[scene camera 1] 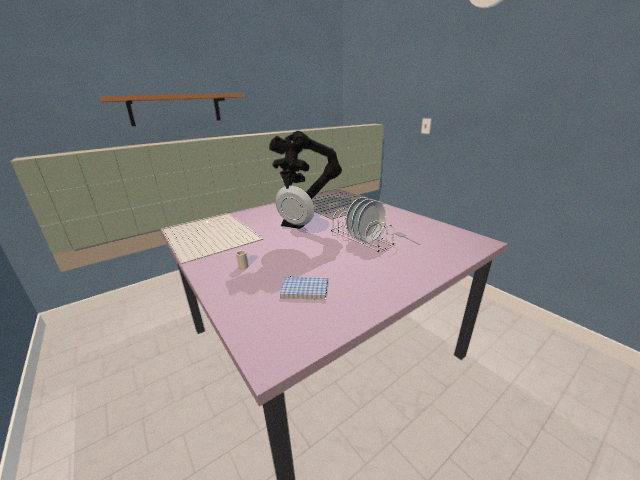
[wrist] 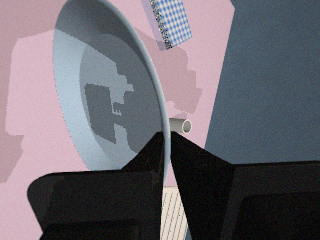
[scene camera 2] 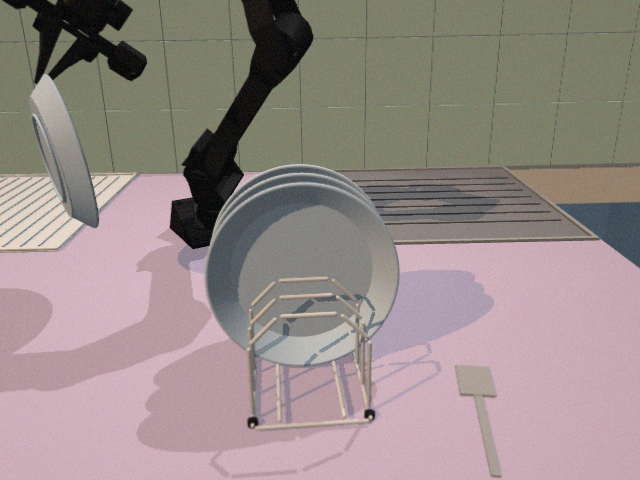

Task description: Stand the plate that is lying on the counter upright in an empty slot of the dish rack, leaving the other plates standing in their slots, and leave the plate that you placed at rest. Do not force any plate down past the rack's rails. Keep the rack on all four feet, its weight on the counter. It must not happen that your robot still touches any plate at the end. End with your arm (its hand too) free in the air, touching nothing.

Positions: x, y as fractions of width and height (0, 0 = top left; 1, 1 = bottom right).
Labels:
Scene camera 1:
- plate: 0.46, 0.43
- plate: 0.59, 0.44
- white slatted mat: 0.30, 0.51

